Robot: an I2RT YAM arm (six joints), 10 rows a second.
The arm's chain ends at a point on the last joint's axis. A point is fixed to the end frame.
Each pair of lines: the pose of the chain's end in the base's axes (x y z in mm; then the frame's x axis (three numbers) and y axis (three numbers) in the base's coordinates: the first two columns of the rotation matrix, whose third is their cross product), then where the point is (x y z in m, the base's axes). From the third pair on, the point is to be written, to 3 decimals.
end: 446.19, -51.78, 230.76, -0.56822, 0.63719, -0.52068, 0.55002, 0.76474, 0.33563
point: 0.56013 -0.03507 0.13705
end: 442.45, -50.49, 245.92, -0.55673, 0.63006, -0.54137, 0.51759, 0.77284, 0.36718
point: 0.56024 -0.03056 0.15777
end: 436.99, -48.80, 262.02, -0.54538, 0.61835, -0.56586, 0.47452, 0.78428, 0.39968
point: 0.559 -0.025 0.180
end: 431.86, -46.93, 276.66, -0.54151, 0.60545, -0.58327, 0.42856, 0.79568, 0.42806
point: 0.556 -0.018 0.201
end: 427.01, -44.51, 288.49, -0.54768, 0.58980, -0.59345, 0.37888, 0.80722, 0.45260
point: 0.552 -0.009 0.217
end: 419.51, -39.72, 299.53, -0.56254, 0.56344, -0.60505, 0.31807, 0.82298, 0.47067
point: 0.545 0.004 0.232
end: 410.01, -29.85, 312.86, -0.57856, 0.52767, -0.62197, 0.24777, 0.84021, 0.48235
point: 0.534 0.022 0.250
